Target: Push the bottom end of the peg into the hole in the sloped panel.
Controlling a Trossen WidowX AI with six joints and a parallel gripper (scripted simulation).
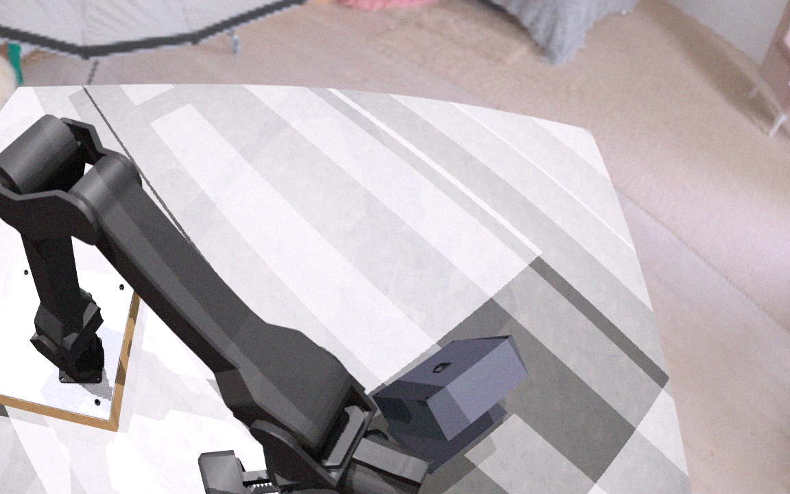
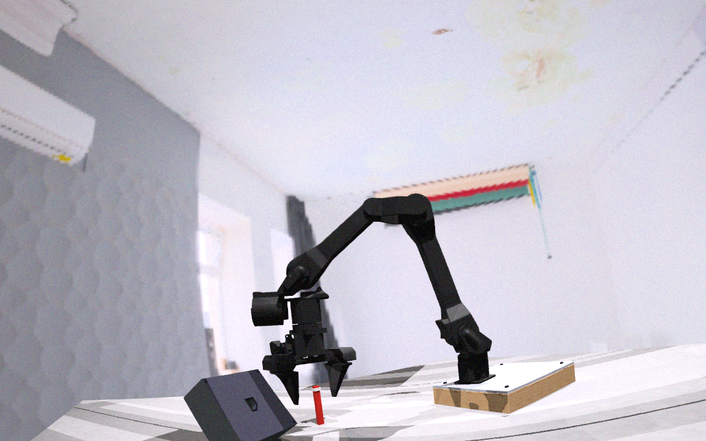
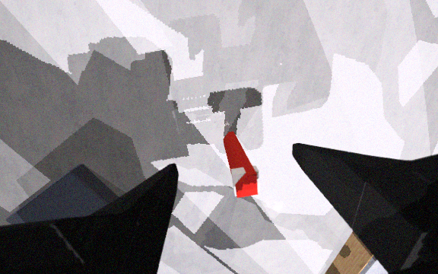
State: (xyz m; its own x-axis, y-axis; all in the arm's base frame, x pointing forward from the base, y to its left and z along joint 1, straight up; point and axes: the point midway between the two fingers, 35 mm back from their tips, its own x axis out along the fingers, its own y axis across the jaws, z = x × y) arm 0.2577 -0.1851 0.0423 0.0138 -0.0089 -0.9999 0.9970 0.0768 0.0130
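Now: the grey-blue sloped panel 190 mm ahead of my gripper tip, 100 mm to the left of it and 30 mm above it. Round my gripper tip: red peg 10 mm above.
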